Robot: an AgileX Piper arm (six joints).
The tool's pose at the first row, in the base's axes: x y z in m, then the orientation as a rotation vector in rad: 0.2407 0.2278 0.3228 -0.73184 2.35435 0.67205
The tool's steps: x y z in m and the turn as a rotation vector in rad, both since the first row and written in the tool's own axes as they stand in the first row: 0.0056 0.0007 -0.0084 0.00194 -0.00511 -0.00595; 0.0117 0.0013 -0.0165 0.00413 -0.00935 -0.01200; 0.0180 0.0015 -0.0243 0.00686 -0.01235 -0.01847; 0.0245 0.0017 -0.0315 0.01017 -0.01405 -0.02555; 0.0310 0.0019 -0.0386 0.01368 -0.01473 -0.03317; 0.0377 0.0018 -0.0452 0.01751 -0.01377 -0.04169
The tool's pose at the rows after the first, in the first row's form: 0.2333 0.2214 0.3253 -0.73517 2.34699 0.66824; 0.2258 0.2148 0.3272 -0.73891 2.34040 0.66390; 0.2184 0.2082 0.3287 -0.74349 2.33479 0.65845; 0.2112 0.2018 0.3297 -0.74914 2.33013 0.65177; 0.2040 0.1954 0.3305 -0.75579 2.32611 0.64438; 0.1970 0.1891 0.3308 -0.76410 2.32312 0.63587
